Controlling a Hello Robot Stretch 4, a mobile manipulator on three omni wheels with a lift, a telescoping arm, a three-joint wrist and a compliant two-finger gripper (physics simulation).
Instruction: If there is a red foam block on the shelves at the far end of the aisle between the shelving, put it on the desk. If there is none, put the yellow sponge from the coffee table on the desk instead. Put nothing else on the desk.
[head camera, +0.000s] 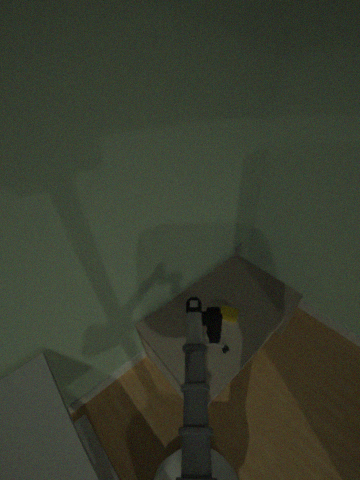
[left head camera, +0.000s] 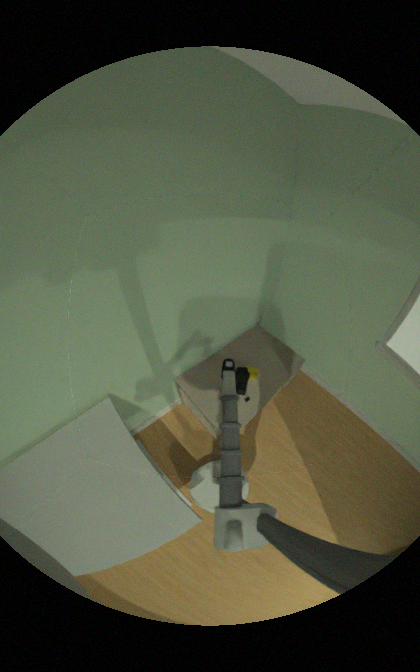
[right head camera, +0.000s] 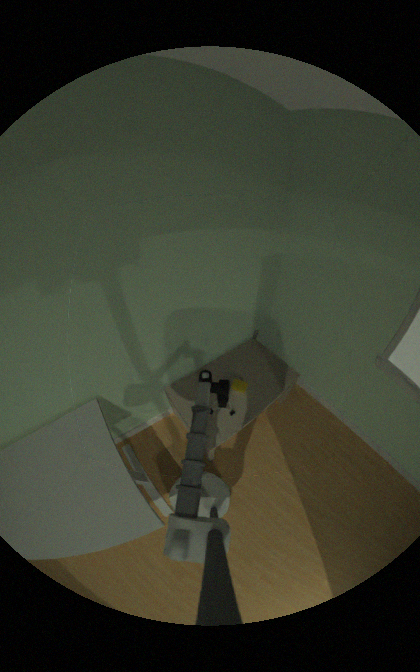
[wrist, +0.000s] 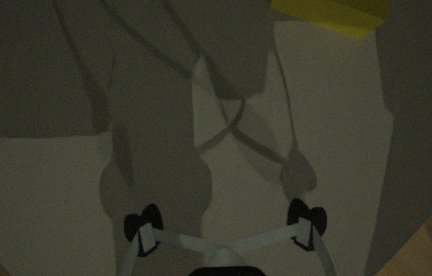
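Pixels of known places: gripper, between the fingertips: (head camera: 211, 351) (wrist: 224, 218); robot's base, origin of its link: (left head camera: 217, 485).
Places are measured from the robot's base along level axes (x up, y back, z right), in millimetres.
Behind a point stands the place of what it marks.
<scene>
A yellow sponge (head camera: 230, 314) {y -761, x 467, z 206 mm} (left head camera: 253, 373) {y -753, x 468, z 218 mm} (right head camera: 239, 385) (wrist: 340, 15) {y -746, x 451, z 203 mm} lies on the low grey-brown table (head camera: 265, 300) {y -879, x 423, z 445 mm} (left head camera: 280, 357) {y -928, x 423, z 475 mm} (right head camera: 275, 372) (wrist: 340, 100) {y -671, x 423, z 208 mm} in the corner. In the wrist view it is cut off by the top edge, right of centre. My gripper (right head camera: 221, 412) (wrist: 224, 218) {y -566, x 439, z 87 mm} is open and empty over this table, on the near side of the sponge and apart from it. The arm hides part of the gripper in the head view. No red foam block and no shelves show in these views.
A larger pale grey top (head camera: 40, 415) {y -206, x 693, z -526 mm} (left head camera: 100, 490) {y 78, x 693, z -551 mm} (right head camera: 65, 490), possibly the desk, stands at the left against the green wall. Walls meet behind the low table. A white panel with a grey border (left head camera: 407, 340) {y -625, x 974, z 1355 mm} (right head camera: 407, 352) is at the right edge.
</scene>
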